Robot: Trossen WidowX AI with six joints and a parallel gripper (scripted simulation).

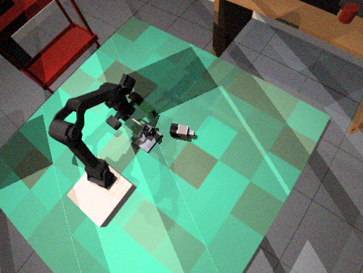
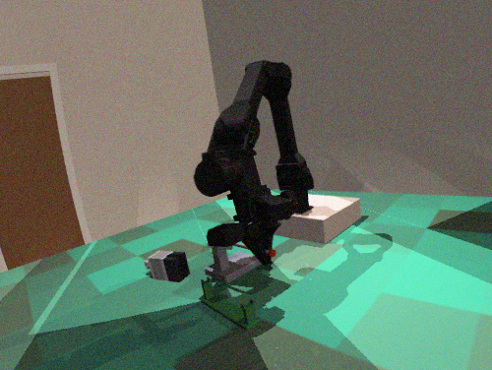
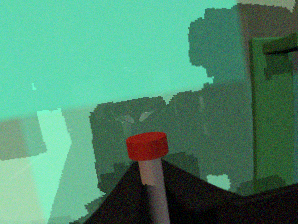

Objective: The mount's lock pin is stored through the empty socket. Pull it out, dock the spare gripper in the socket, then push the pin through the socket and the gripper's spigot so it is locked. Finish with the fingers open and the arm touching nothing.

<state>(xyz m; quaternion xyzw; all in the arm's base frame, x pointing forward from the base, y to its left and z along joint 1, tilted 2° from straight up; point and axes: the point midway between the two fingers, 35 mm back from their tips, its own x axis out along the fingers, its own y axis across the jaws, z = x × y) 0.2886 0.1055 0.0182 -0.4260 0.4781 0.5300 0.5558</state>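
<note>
The green pin rest lies 10 cm ahead of my gripper tip, 2 cm to the right of it and 3 cm below it. Round my gripper tip: grey mount 2 cm behind, 13 cm to the right; spare gripper 8 cm ahead, 26 cm to the right, 3 cm below.
</note>
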